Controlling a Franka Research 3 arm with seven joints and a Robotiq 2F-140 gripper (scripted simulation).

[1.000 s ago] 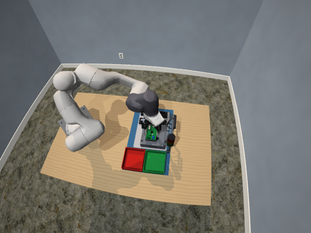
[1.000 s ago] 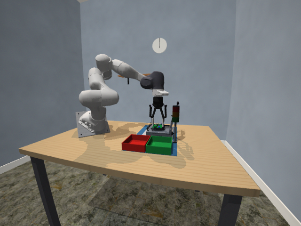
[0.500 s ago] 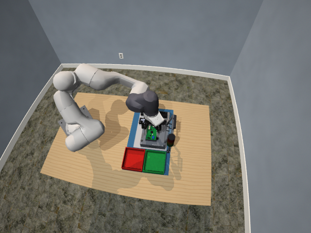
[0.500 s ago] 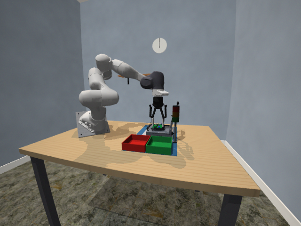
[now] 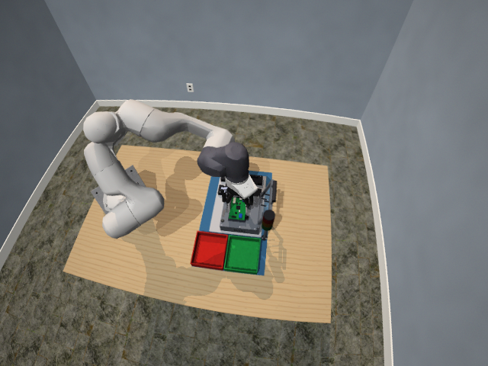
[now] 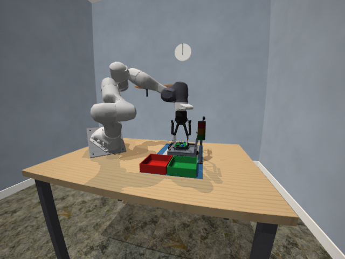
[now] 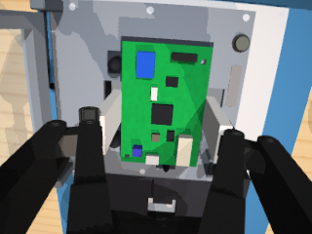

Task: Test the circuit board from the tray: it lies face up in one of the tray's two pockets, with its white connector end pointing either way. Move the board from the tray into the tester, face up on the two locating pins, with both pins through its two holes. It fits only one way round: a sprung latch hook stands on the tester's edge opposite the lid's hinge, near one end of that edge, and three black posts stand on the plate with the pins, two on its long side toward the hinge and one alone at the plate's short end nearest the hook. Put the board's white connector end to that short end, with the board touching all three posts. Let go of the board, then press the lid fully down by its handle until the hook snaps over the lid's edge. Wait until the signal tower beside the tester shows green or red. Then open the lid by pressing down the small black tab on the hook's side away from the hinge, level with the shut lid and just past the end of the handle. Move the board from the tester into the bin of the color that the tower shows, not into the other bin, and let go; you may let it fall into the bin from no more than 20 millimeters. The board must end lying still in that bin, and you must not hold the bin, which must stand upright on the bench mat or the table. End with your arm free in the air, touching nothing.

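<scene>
The green circuit board lies 20 mm below my hand. Round my hand: tester plate: 40 mm below, 10 mm to the left, 10 mm ahead; clear lid: 120 mm ahead, 70 mm above, 30 mm to the right; green bin: 200 mm to the right, 90 mm below, 10 mm behind.
</scene>
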